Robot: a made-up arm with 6 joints. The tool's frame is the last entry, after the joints.
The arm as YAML. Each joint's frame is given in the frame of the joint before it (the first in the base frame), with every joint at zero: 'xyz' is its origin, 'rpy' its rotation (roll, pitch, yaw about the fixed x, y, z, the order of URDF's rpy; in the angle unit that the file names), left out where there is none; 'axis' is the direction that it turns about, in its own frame. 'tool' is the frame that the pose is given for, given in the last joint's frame.
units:
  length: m
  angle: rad
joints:
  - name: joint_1
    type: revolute
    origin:
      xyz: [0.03, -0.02, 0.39]
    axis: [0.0, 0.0, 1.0]
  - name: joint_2
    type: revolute
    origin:
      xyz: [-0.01, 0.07, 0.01]
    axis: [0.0, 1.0, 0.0]
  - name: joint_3
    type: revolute
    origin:
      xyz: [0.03, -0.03, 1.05]
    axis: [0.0, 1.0, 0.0]
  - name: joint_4
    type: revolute
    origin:
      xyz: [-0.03, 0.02, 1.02]
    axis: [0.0, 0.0, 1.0]
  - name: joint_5
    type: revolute
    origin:
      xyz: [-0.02, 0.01, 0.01]
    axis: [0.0, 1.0, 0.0]
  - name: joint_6
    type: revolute
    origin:
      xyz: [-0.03, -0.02, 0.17]
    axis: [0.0, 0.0, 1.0]
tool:
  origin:
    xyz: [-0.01, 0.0, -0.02]
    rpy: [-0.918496, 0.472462, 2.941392]
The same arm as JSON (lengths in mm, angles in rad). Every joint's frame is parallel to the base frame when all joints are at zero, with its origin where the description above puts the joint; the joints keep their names.
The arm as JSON. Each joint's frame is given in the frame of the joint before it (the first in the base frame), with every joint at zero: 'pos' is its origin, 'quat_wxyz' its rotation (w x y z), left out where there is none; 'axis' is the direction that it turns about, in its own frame. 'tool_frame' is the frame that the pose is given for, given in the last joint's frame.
{"length_unit": "mm", "angle_unit": "rad", "joints": [{"joint": "joint_1", "pos": [30.0, -20.0, 390.0], "axis": [0.0, 0.0, 1.0]}, {"joint": "joint_2", "pos": [-10.0, 70.0, 10.0], "axis": [0.0, 1.0, 0.0]}, {"joint": "joint_3", "pos": [30.0, -30.0, 1050.0], "axis": [0.0, 1.0, 0.0]}, {"joint": "joint_4", "pos": [-30.0, 20.0, 1020.0], "axis": [0.0, 0.0, 1.0]}, {"joint": "joint_5", "pos": [-20.0, 10.0, 10.0], "axis": [0.0, 1.0, 0.0]}, {"joint": "joint_6", "pos": [-30.0, -20.0, 170.0], "axis": [0.0, 0.0, 1.0]}], "tool_frame": {"pos": [-10.0, 0.0, -20.0], "quat_wxyz": [0.016134, 0.251808, 0.407841, -0.877496]}}
